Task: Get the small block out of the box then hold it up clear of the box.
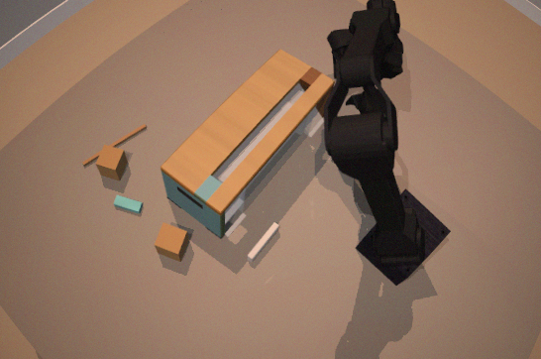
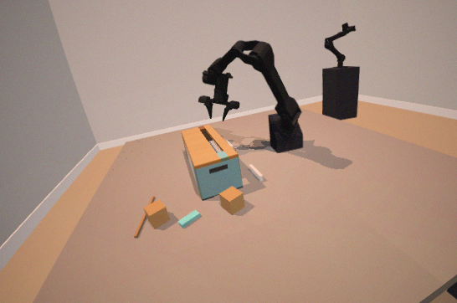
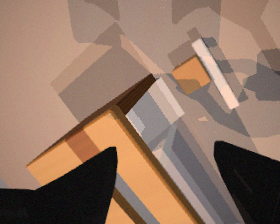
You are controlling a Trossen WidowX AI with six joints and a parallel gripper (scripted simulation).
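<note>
Now: gripper tip 1 cm past the brown block, 1 cm to the left of it and 14 cm above it. Round my gripper tip: thin brown stick (27 cm ahead, 40 cm to the left, 15 cm below); box (3 cm ahead, 17 cm to the left, 9 cm below); teal bar (13 cm ahead, 46 cm to the left, 15 cm below).
</note>
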